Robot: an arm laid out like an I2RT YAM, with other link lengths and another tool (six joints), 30 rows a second.
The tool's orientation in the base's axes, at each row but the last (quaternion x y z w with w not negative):
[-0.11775 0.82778 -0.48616 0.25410]
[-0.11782 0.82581 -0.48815 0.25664]
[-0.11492 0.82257 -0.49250 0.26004]
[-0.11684 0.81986 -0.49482 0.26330]
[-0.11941 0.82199 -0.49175 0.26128]
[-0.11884 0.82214 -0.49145 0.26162]
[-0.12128 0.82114 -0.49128 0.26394]
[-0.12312 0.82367 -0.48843 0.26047]
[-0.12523 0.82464 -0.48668 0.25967]
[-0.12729 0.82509 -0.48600 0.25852]
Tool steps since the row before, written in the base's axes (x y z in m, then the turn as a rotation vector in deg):
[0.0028 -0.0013 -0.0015 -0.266 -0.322 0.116]
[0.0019 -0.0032 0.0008 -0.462 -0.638 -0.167]
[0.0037 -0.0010 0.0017 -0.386 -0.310 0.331]
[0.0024 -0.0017 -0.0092 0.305 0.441 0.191]
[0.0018 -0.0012 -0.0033 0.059 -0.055 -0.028]
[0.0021 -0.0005 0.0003 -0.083 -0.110 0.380]
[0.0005 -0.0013 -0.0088 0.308 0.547 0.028]
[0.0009 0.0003 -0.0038 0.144 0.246 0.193]
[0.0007 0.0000 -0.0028 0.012 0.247 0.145]
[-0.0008 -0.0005 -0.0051 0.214 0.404 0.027]
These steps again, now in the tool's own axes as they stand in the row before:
[-0.0013 0.0008 0.0031 0.331 -0.275 0.051]
[-0.0004 -0.0022 0.0031 0.724 -0.197 0.292]
[-0.0032 -0.0017 0.0021 0.357 -0.465 -0.102]
[0.0017 0.0074 0.0060 -0.514 0.067 -0.235]
[0.0001 0.0024 0.0031 -0.016 0.001 0.084]
[-0.0016 -0.0004 0.0014 0.000 -0.390 -0.108]
[0.0029 0.0071 0.0046 -0.516 0.261 -0.247]
[0.0003 0.0035 0.0017 -0.292 -0.039 -0.178]
[0.0003 0.0025 0.0015 -0.168 -0.003 -0.232]
[0.0024 0.0041 0.0019 -0.373 0.185 -0.190]

